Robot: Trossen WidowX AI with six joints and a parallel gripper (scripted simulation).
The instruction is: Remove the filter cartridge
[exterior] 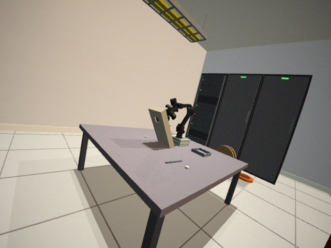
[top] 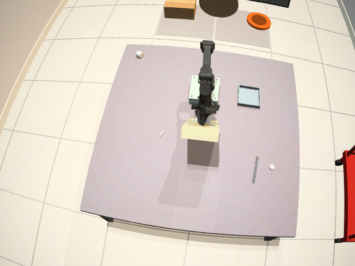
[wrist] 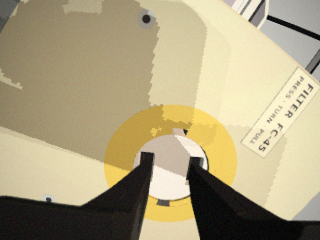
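The round filter cartridge is 10 mm below my gripper tip and 10 mm ahead of it. Also, from my gripper tip: blue-grey tray 420 mm behind, 270 mm below, 250 mm to the left; small white stick 270 mm below, 240 mm to the right, 40 mm behind.
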